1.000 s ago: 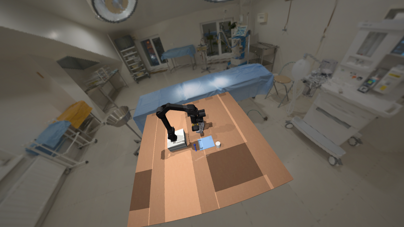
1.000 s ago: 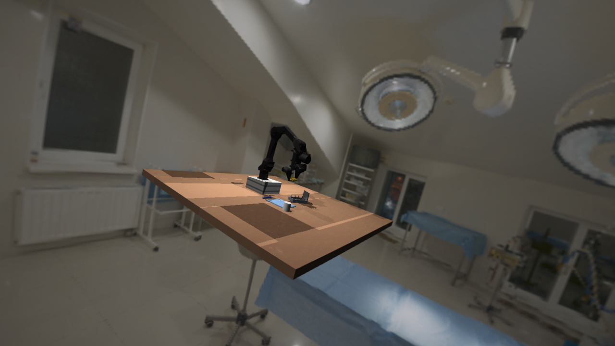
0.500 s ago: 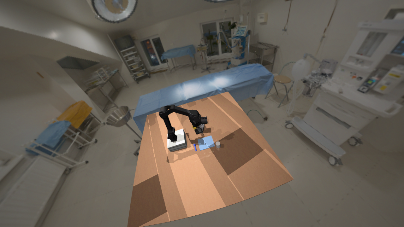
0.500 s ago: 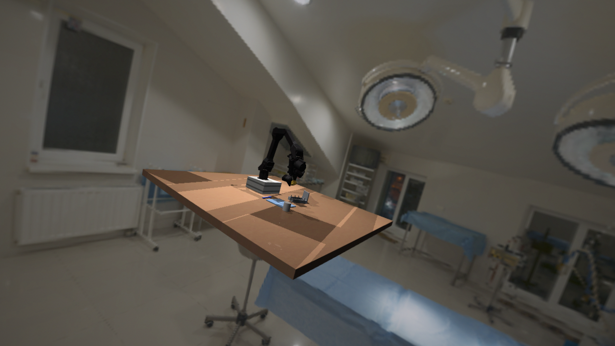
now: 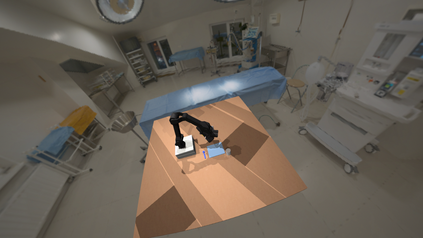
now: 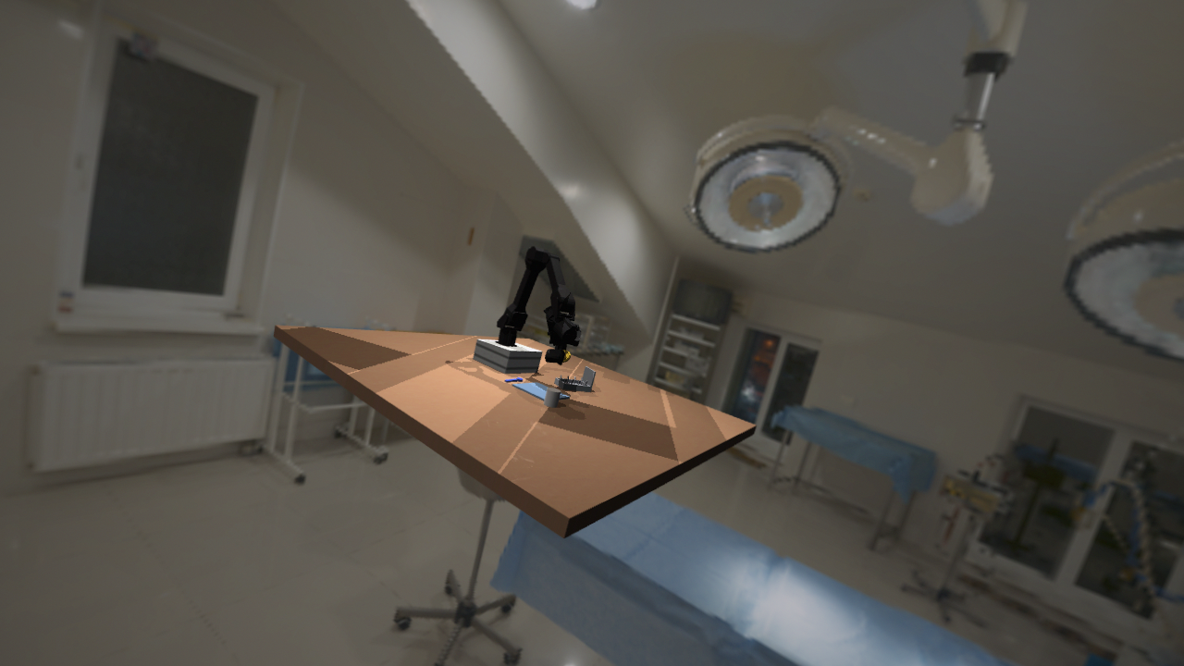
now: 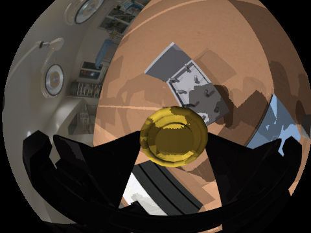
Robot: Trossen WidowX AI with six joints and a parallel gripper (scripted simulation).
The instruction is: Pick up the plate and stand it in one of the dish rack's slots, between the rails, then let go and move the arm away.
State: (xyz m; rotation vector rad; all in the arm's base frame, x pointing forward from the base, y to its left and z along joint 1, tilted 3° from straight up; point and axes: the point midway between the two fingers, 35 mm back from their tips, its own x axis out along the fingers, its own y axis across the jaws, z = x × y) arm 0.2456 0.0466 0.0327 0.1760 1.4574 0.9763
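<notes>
The grey dish rack is 8 cm below my gripper tip, 5 cm to the left of it and 4 cm ahead of it. Round my gripper tip: yellow plate 1 cm above; then white cup 21 cm to the right, 18 cm ahead, 8 cm below; then blue utensil 16 cm to the right, 10 cm below, 5 cm behind.
</notes>
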